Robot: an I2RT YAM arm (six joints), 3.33 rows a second.
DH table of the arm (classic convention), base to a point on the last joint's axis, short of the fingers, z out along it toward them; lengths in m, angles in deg. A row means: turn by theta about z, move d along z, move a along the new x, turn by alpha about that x. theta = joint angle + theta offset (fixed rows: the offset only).
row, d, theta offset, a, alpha
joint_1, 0.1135, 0, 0.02, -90
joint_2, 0, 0, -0.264, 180
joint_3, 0, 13.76, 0.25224, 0
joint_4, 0, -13.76, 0.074, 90
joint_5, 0, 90, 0, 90
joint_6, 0.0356, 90, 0, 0
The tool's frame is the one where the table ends.
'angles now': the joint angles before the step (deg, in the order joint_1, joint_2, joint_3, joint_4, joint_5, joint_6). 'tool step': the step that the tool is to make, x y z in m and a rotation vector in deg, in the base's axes. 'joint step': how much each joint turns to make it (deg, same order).
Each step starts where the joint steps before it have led.
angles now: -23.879, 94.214, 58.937, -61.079, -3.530, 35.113
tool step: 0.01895, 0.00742, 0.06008, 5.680, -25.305, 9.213
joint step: 1.027, -8.087, 5.070, 6.514, -15.650, -7.344
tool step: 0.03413, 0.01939, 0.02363, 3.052, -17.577, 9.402
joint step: 4.831, 0.023, 2.646, 12.305, -10.010, -1.223
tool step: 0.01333, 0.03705, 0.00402, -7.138, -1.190, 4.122
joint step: 8.153, 0.020, 0.721, 2.272, 7.759, 0.218
